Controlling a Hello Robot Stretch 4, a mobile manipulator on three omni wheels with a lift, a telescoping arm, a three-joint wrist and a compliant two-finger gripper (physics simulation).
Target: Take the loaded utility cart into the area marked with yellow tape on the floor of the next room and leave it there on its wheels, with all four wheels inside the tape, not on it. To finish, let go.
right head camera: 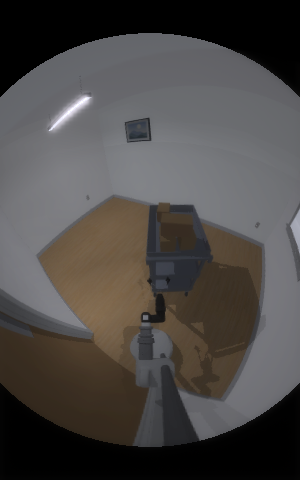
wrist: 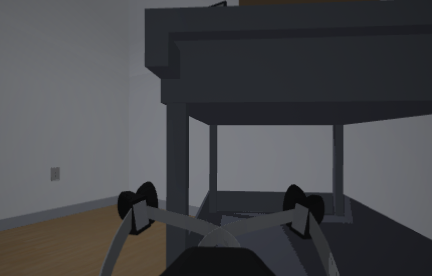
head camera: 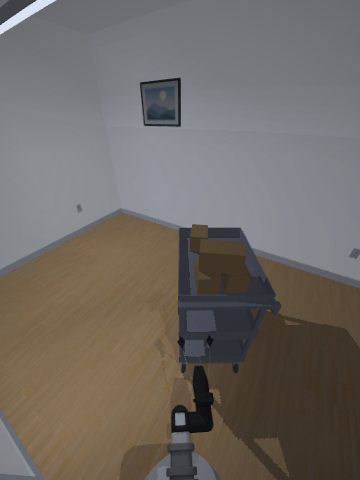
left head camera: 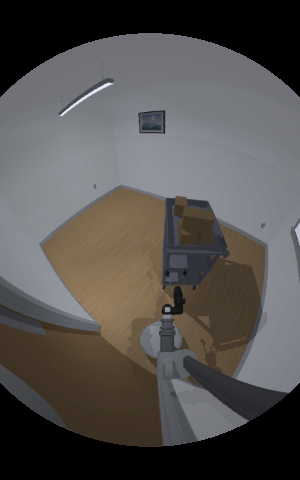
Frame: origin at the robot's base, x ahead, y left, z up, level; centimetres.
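Seen in the pictures: gripper, between the fingertips: (right head camera: 158,277) (wrist: 220,200) (head camera: 194,336) (left head camera: 175,269).
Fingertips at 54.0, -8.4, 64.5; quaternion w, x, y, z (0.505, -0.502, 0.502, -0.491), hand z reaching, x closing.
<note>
Offsets run from my fingertips to a thing's middle, as dx, dy, dz. "spot": to the spot under its first point.
The grey utility cart (head camera: 184,265) (left head camera: 192,249) (right head camera: 175,258) (wrist: 300,65) stands upright on its wheels ahead of me, its near end facing me. Its top tray carries several brown boxes {+23.9, -14.0, +29.8} (head camera: 222,257) (left head camera: 197,220) (right head camera: 176,227). My gripper (head camera: 195,342) (left head camera: 176,273) (right head camera: 159,281) (wrist: 220,200) is open and empty, its fingers spread at the cart's near end, below the top tray. In the wrist view the cart's left near post stands between the fingers' directions, closer to the left finger. Whether a finger touches the cart cannot be told. The yellow tape does not show in these views.
A pale wall with a framed picture (head camera: 160,102) (left head camera: 151,122) (right head camera: 138,130) stands behind the cart. More walls stand left and right. A pale wall end with baseboard {spot: -47.4, +79.2, -14.4} (left head camera: 75,322) (right head camera: 70,332) is at the lower left, beside a darker stretch of floor. A window {spot: +22.9, -172.8, +29.1} (right head camera: 296,225) is at the right edge.
</note>
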